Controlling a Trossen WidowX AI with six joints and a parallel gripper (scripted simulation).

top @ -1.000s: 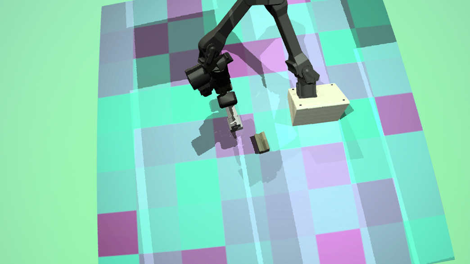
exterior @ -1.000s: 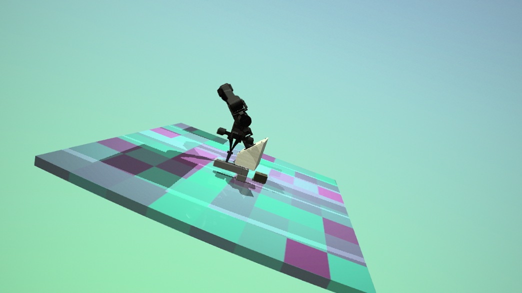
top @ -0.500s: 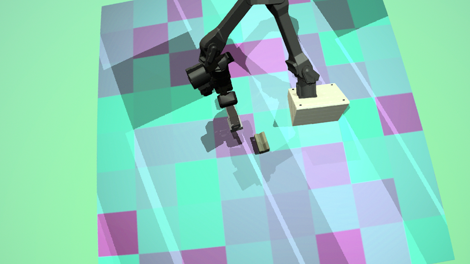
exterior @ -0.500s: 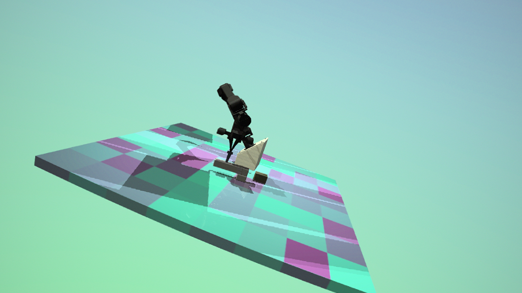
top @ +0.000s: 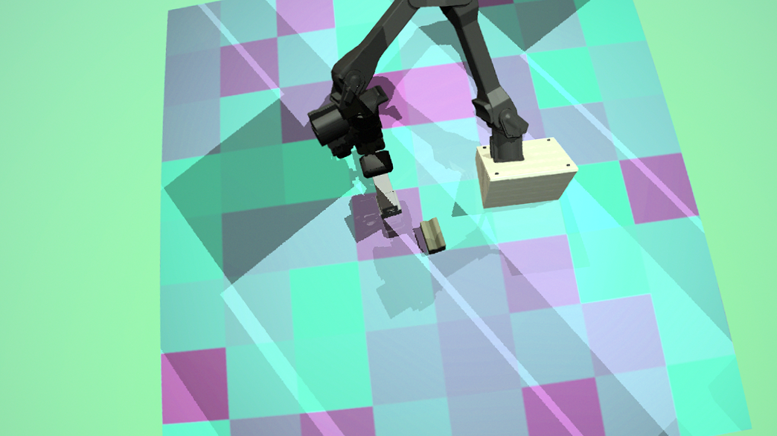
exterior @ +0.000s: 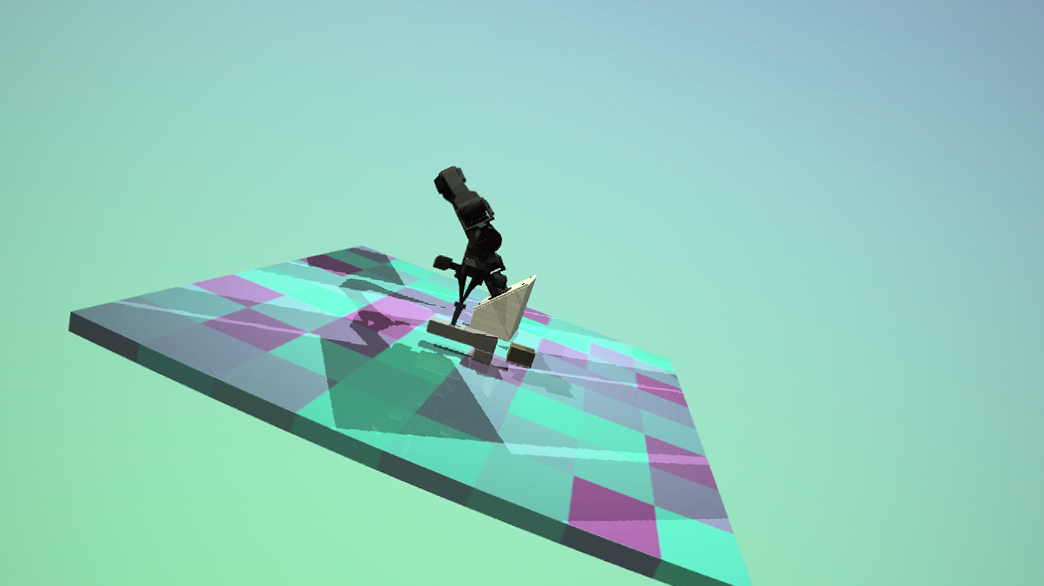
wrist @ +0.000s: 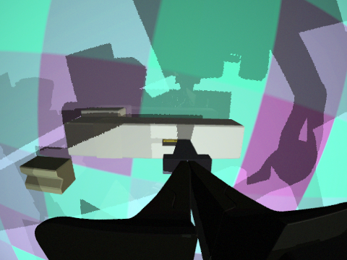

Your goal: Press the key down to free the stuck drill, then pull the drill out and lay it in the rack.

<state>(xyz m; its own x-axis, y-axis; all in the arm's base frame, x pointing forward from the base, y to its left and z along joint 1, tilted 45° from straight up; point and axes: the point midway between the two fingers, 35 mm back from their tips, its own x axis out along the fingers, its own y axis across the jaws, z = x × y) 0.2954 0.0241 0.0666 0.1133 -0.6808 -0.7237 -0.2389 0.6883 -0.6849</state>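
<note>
Right now my gripper tip is 80 mm above the drill, 50 mm to the right of it and 20 mm past it. Round my gripper tip: grey fixture 90 mm below, 30 mm to the left, 10 mm behind; olive rack 170 mm to the left, 130 mm behind, 110 mm below.
</note>
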